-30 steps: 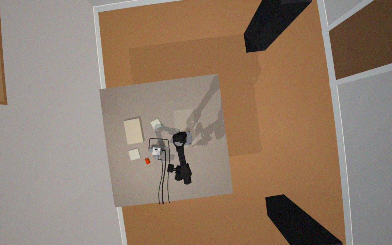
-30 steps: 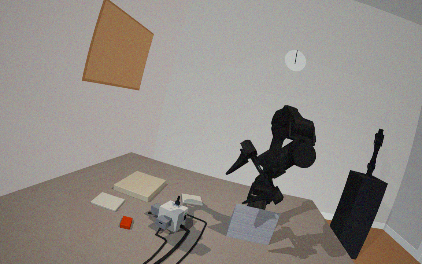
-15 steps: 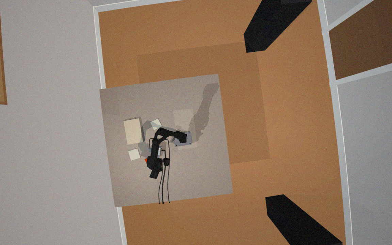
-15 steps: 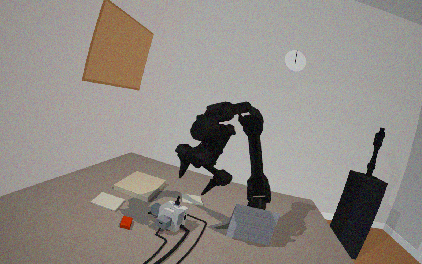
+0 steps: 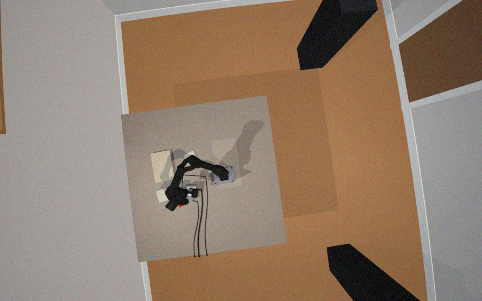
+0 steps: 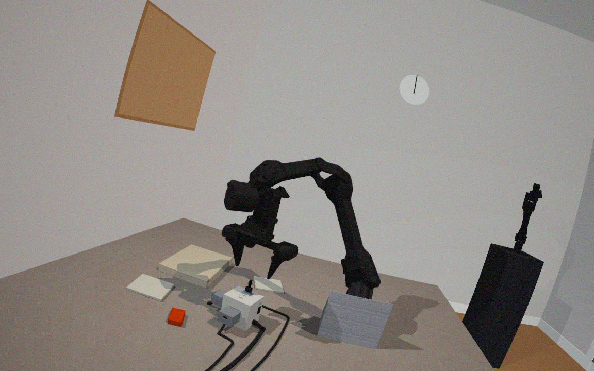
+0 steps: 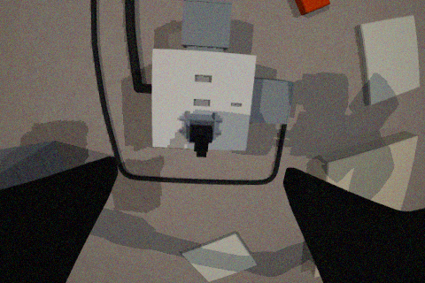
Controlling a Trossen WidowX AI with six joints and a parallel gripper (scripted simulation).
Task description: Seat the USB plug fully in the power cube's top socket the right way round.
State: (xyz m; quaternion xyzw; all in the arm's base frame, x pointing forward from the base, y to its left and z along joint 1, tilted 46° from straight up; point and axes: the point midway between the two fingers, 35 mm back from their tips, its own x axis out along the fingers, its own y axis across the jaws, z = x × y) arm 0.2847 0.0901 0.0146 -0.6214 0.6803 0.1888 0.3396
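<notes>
Right now the black USB plug is 4 cm below my gripper tip. Round my gripper tip: orange block: 14 cm ahead, 13 cm to the left, 13 cm below; then USB socket: 7 cm below, 1 cm to the left.
</notes>
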